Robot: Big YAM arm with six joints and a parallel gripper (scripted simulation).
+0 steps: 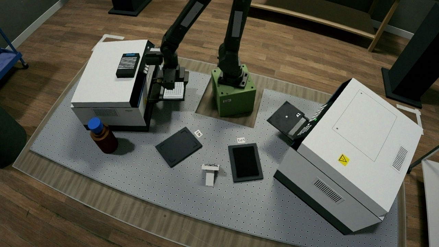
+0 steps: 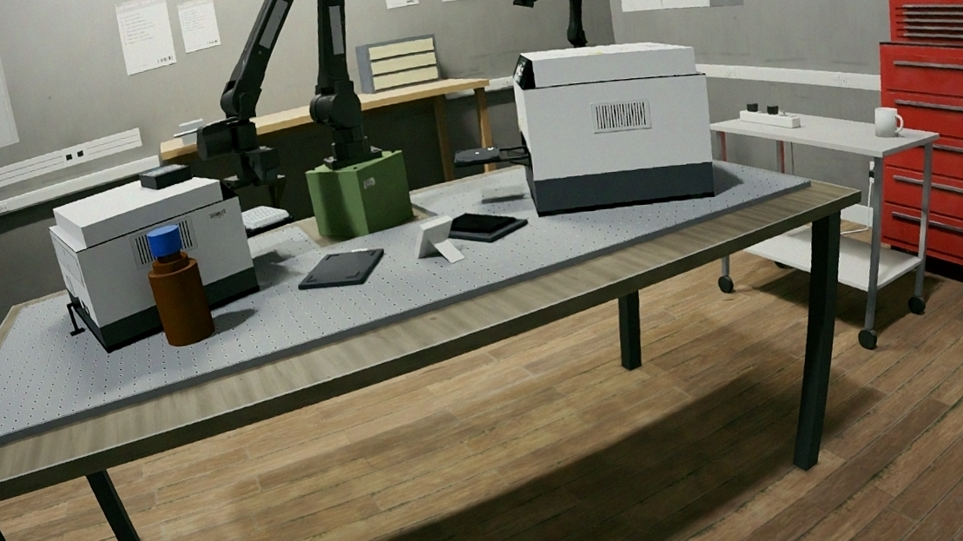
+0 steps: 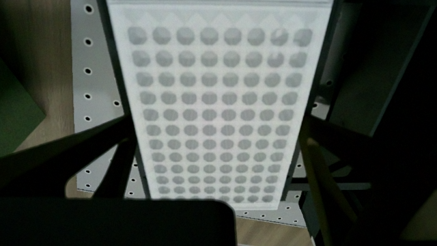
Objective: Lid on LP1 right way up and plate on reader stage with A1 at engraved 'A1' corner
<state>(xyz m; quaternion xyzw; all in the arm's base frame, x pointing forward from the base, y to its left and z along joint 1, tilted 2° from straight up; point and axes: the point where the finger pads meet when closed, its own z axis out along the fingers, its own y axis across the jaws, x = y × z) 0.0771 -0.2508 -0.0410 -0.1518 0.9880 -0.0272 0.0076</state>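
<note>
My hand is right at the well plate. The rest, counted from my hand: brown capped bottle 33 cm ahead, 20 cm to the right, 2 cm above; dark lid 22 cm ahead, 39 cm to the left, 8 cm below; N1 nest 24 cm ahead, 11 cm to the left, 9 cm below.
</note>
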